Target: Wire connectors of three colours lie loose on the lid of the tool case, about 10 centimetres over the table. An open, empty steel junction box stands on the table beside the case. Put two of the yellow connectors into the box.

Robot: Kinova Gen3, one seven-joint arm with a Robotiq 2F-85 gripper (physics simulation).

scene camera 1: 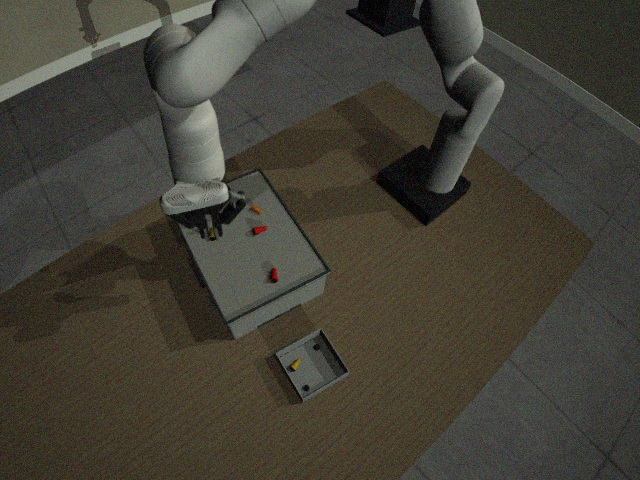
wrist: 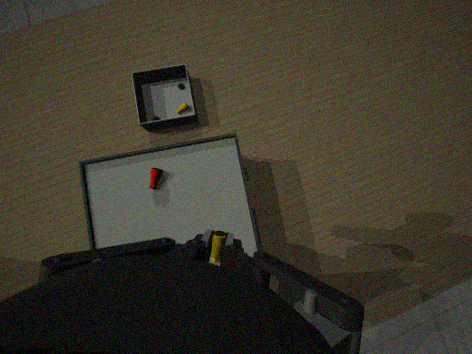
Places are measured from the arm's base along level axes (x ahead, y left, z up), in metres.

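Pixels of known places: gripper, fingertip midpoint: (scene camera 1: pixel 212 236) (wrist: pixel 219 242); arm's base at its link origin: (scene camera 1: pixel 437 179).
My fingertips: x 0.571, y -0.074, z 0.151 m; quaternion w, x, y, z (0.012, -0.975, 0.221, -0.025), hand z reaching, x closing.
Ahead of a thing's pixels: the offset from my fingertips to its top centre.
My gripper (scene camera 1: pixel 211 234) (wrist: pixel 219 242) is shut on a yellow connector @(0.015 m up, 0.001 m back, 0.002 m right) (scene camera 1: pixel 212 235) (wrist: pixel 217 248) and holds it above the lid of the tool case @(0.085 m down, 0.063 m back, 0.021 m right) (scene camera 1: pixel 232 284) (wrist: pixel 205 200). Another yellow connector @(0.176 m down, 0.016 m back, 0.227 m left) (scene camera 1: pixel 295 364) (wrist: pixel 182 107) lies inside the open junction box @(0.155 m down, 0.038 m back, 0.249 m left) (scene camera 1: pixel 326 385) (wrist: pixel 170 123), which stands on the table beside the case. Part of the lid is hidden under the gripper and the arm in both views.
A red connector @(0.072 m down, 0.067 m back, 0.087 m left) (scene camera 1: pixel 274 275) (wrist: pixel 155 178) lies on the lid near the end facing the box. In the scene view a second red connector @(0.072 m down, 0.101 m back, 0.013 m right) (scene camera 1: pixel 260 229) and an orange connector @(0.076 m down, 0.123 m back, 0.059 m right) (scene camera 1: pixel 256 209) lie farther back on the lid. The arm's black base (scene camera 1: pixel 403 188) stands on the wooden table.
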